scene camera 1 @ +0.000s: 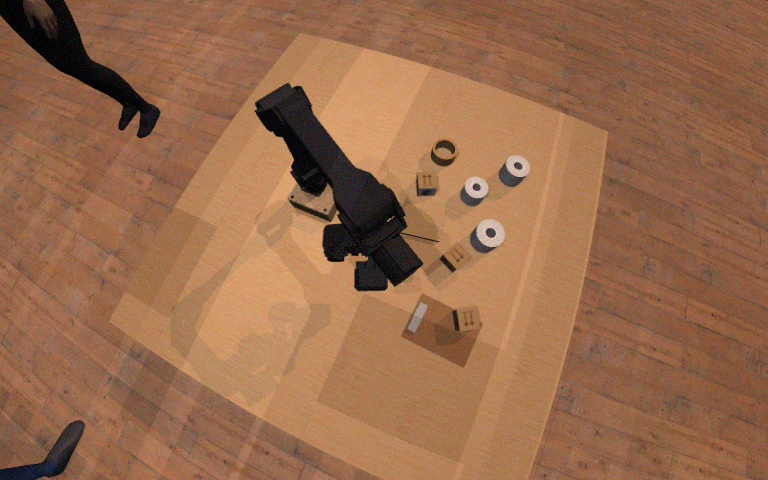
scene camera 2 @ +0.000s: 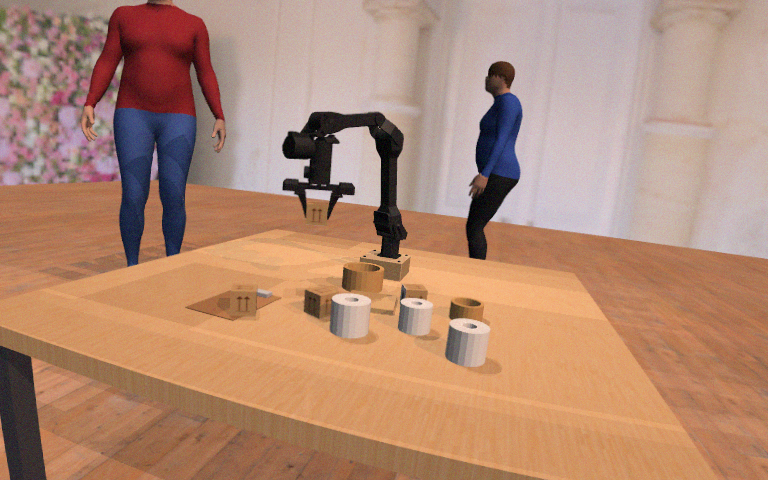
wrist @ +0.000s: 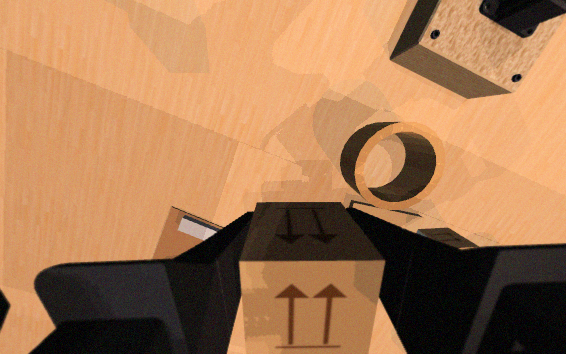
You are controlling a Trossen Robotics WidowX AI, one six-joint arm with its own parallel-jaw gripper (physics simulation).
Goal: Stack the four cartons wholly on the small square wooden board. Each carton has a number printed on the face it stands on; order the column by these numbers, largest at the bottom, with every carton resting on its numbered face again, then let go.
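Where they show: gripper, fingertip midpoint: (scene camera 2: 316, 218) (wrist: 300, 216); arm's base, link origin: (scene camera 1: 314, 184) (scene camera 2: 389, 255).
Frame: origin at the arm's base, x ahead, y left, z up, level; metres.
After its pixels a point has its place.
My gripper (scene camera 2: 317, 216) @[y -0.146, x 0.259, z 0.126 m] (wrist: 300, 216) @[y -0.146, x 0.259, z 0.126 m] is shut on a small brown carton (scene camera 2: 316, 211) @[y -0.128, x 0.305, z 0.152 m] (wrist: 310, 305) @[y -0.140, x 0.274, z 0.171 m], held upright well above the table, arrows pointing up in scene camera 2. Scene camera 1 hides this carton under the arm. A second carton (scene camera 1: 427, 183) @[y 0.134, x 0.302, z -0.003 m] (scene camera 2: 414, 292) @[y 0.151, x 0.325, z -0.009 m] stands by the small square wooden board (scene camera 1: 424, 219) @[y 0.042, x 0.333, z -0.045 m] (scene camera 2: 384, 304) @[y 0.085, x 0.347, z -0.045 m], partly hidden by the arm in scene camera 1. A third carton (scene camera 1: 455, 257) @[y -0.043, x 0.452, z -0.003 m] (scene camera 2: 318, 301) @[y -0.029, x 0.486, z -0.018 m] stands near a white roll. A fourth carton (scene camera 1: 468, 318) @[y -0.181, x 0.539, z -0.001 m] (scene camera 2: 243, 301) @[y -0.168, x 0.562, z -0.023 m] stands at the edge of a brown sheet. The numbered faces are hidden.
The brown sheet (scene camera 1: 453, 352) @[y -0.274, x 0.546, z -0.054 m] (scene camera 2: 212, 306) @[y -0.255, x 0.552, z -0.055 m] bears a pale bar (scene camera 1: 417, 317) @[y -0.227, x 0.420, z -0.045 m] (scene camera 2: 263, 293) @[y -0.196, x 0.433, z -0.045 m]. Three white rolls (scene camera 1: 487, 243) @[y 0.024, x 0.518, z 0.011 m] (scene camera 1: 472, 199) @[y 0.143, x 0.441, z -0.010 m] (scene camera 1: 511, 178) @[y 0.262, x 0.532, z -0.011 m] (scene camera 2: 350, 318) @[y 0.071, x 0.555, z -0.015 m] (scene camera 2: 415, 319) @[y 0.186, x 0.474, z -0.022 m] (scene camera 2: 466, 346) @[y 0.301, x 0.574, z -0.018 m] stand beyond the cartons. A large wooden ring (scene camera 2: 363, 280) @[y 0.000, x 0.259, z -0.020 m] (wrist: 440, 162) @[y 0.025, x 0.180, z 0.002 m] stands near the arm's base; a smaller ring (scene camera 2: 466, 311) @[y 0.282, x 0.349, z -0.026 m] stands farther off.
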